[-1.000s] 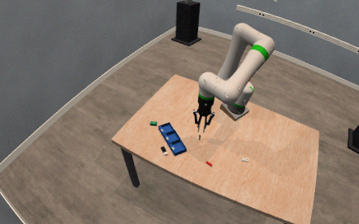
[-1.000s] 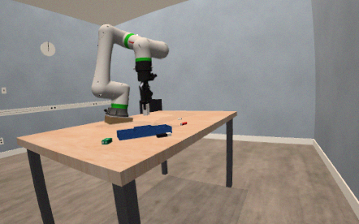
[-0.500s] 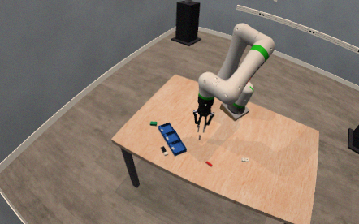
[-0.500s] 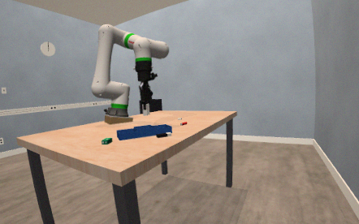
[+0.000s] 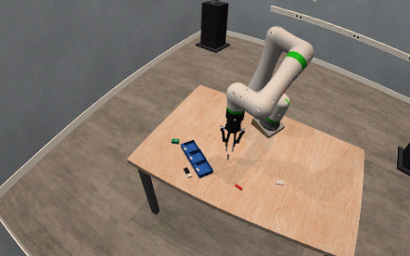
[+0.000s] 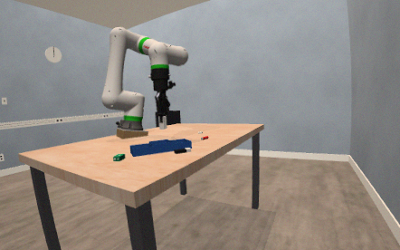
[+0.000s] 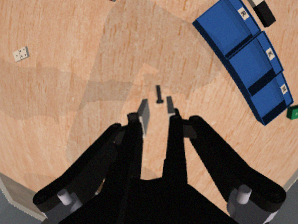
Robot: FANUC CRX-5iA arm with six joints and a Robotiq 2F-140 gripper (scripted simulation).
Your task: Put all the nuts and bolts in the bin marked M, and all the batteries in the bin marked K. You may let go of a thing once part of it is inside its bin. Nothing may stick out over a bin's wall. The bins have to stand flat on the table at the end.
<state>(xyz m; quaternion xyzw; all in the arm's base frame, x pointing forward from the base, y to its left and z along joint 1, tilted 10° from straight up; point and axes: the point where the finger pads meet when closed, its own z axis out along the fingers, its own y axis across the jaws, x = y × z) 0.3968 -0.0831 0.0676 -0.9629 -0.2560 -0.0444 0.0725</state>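
My hand is 1 cm past the small dark bolt and 10 cm above it. From my hand the other things lie so: red battery 14 cm ahead, 17 cm to the left, 10 cm below; joined blue bins 13 cm ahead, 13 cm to the right, 9 cm below; small white piece 3 cm behind, 34 cm to the left, 10 cm below.
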